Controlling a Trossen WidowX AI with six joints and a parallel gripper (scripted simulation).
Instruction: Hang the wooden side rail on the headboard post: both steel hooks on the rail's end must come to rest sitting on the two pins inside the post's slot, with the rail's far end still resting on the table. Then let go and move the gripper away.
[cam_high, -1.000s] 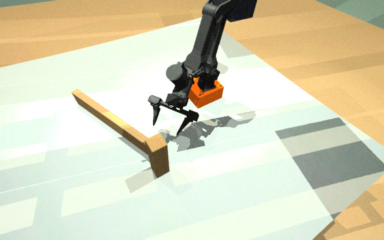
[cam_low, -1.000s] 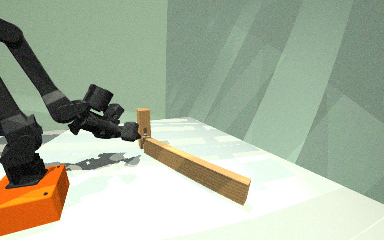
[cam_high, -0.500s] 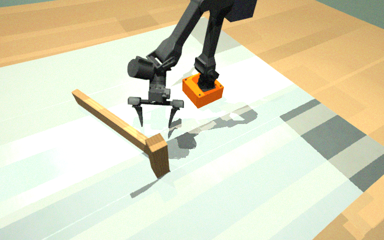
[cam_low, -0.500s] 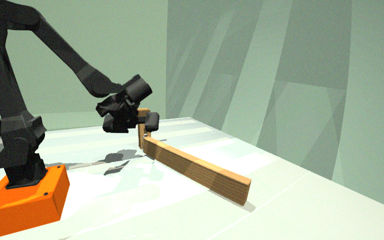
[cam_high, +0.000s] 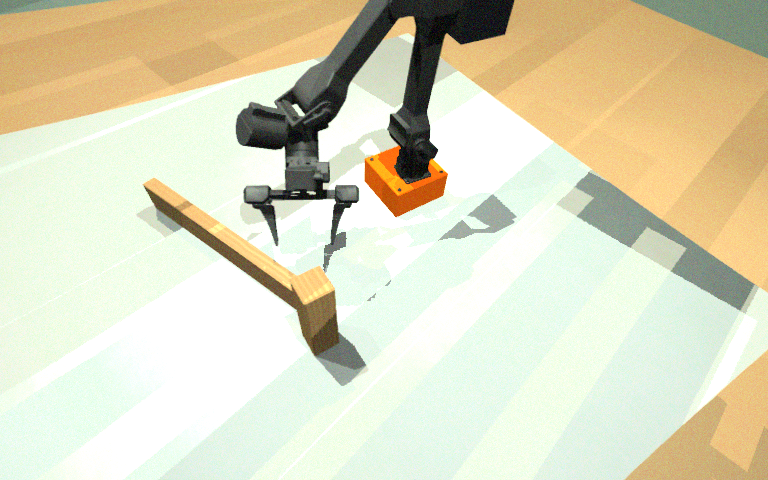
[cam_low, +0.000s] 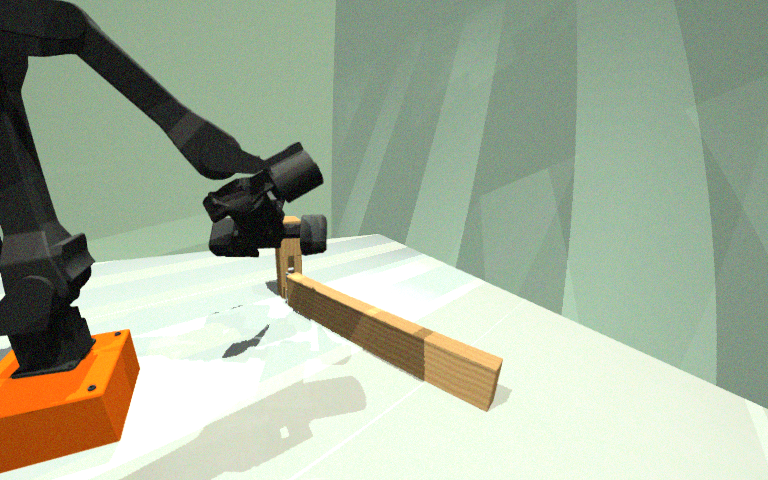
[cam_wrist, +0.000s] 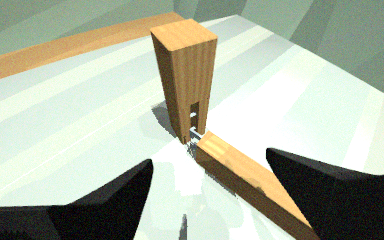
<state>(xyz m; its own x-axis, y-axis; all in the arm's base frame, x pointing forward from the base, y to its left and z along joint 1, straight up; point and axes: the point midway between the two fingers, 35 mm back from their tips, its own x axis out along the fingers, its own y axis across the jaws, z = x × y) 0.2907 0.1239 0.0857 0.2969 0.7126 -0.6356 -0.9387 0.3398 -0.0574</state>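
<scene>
My gripper tip is now 11 cm to the right of the headboard post, 5 cm above it and 2 cm short of it.
</scene>
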